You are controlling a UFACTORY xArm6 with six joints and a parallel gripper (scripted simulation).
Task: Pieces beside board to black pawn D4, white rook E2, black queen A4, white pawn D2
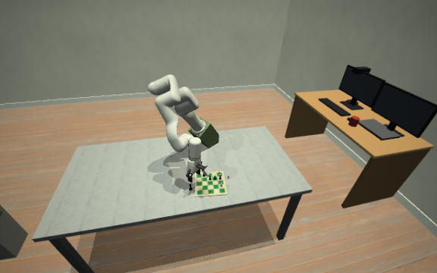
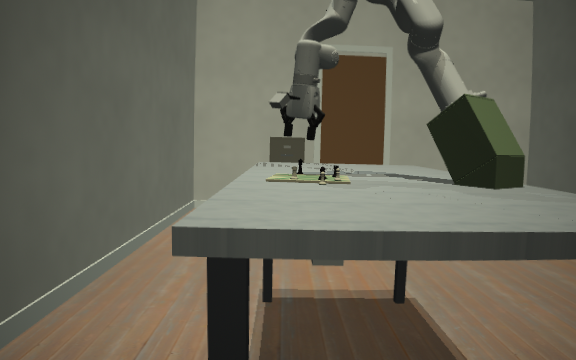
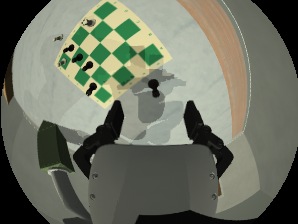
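Right now the black queen is 1 cm behind my hand, 3 cm to the right of it and 10 cm below it. From my hand the other things lie so: chessboard 2 cm behind, 12 cm to the left, 12 cm below; white rook 3 cm ahead, 18 cm to the left, 10 cm below.
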